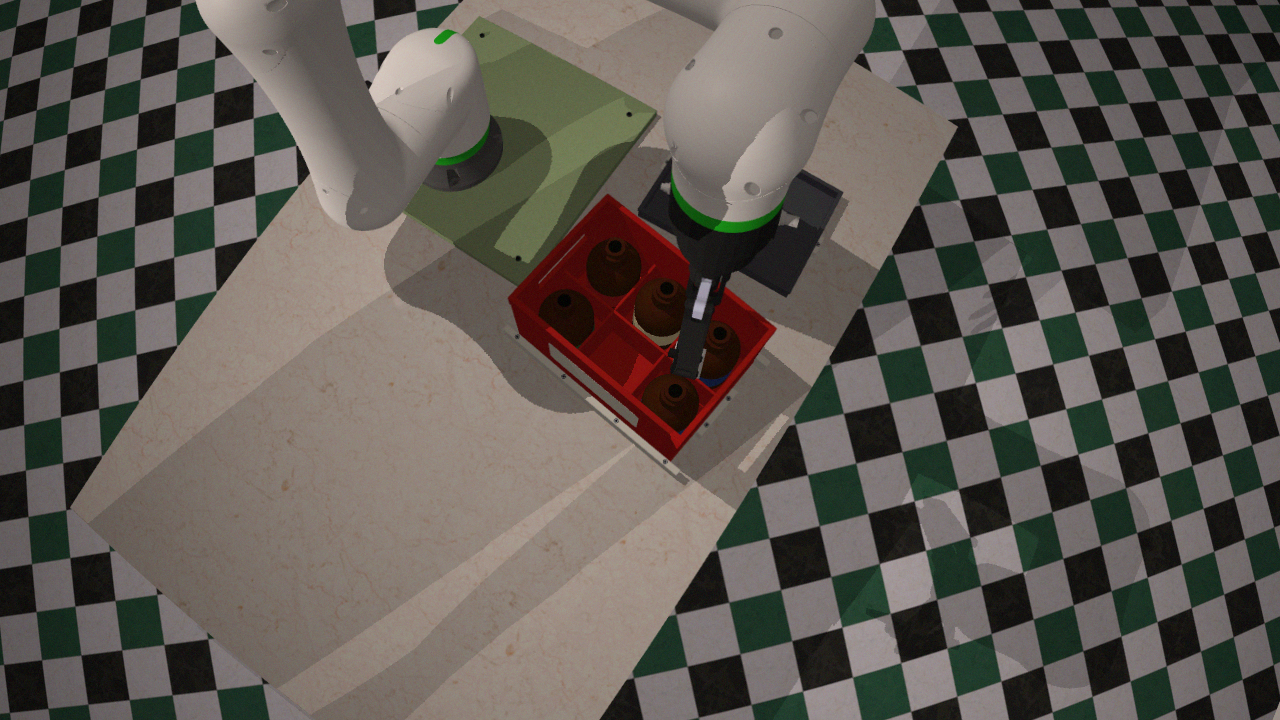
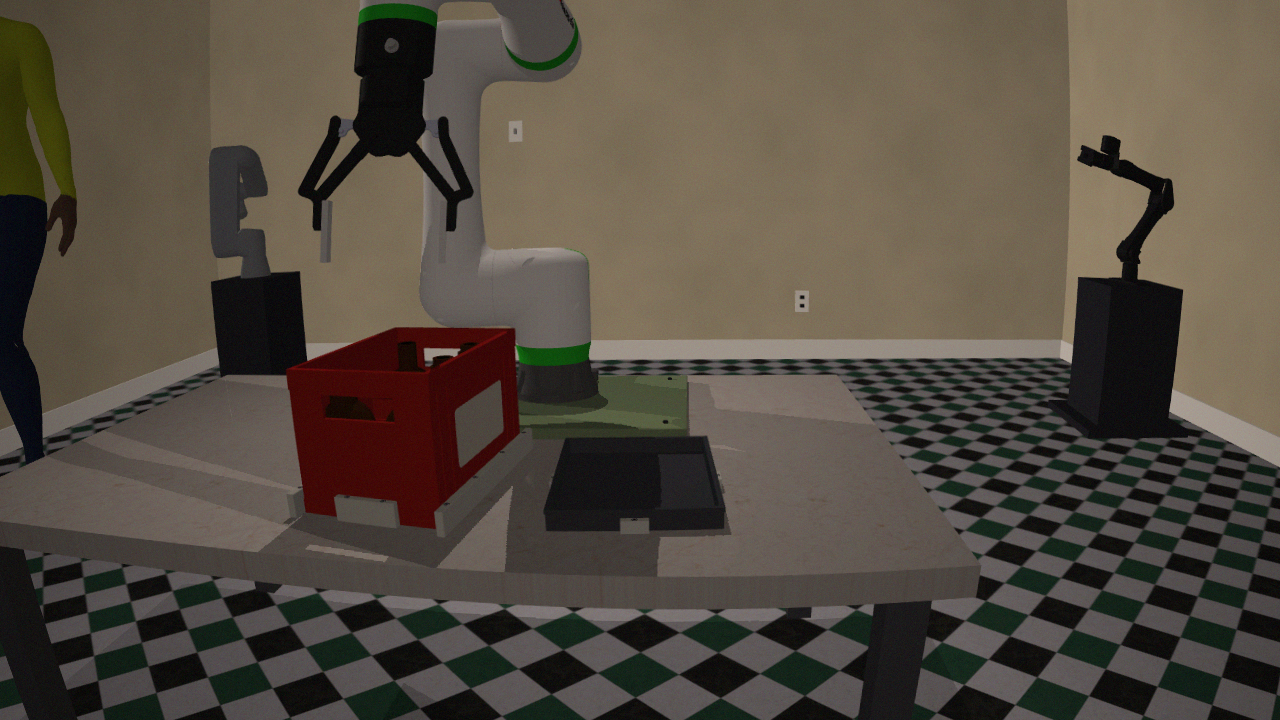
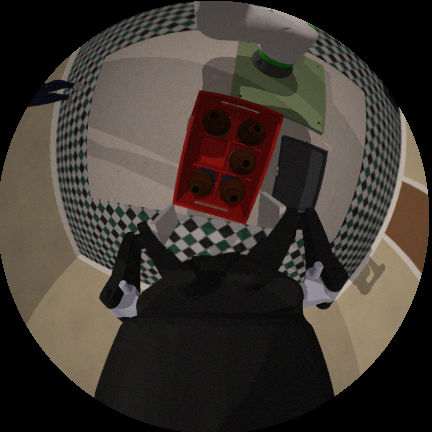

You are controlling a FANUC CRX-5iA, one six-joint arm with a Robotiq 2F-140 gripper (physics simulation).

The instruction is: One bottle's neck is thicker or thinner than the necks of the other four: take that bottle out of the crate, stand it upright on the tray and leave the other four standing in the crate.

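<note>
Five brown bottles stand upright in the red crate. The tray-side row holds a base-end bottle, a middle bottle with a pale band and a far-end bottle. The other row holds a base-end bottle and a far-end bottle; its middle compartment is empty. I cannot tell which neck differs. My gripper is open and empty, high above the crate. The black tray is empty.
The green base plate carries the arm's base beside the crate. Pale strips run along the crate's foot. The tray lies close to the crate's long side on the table.
</note>
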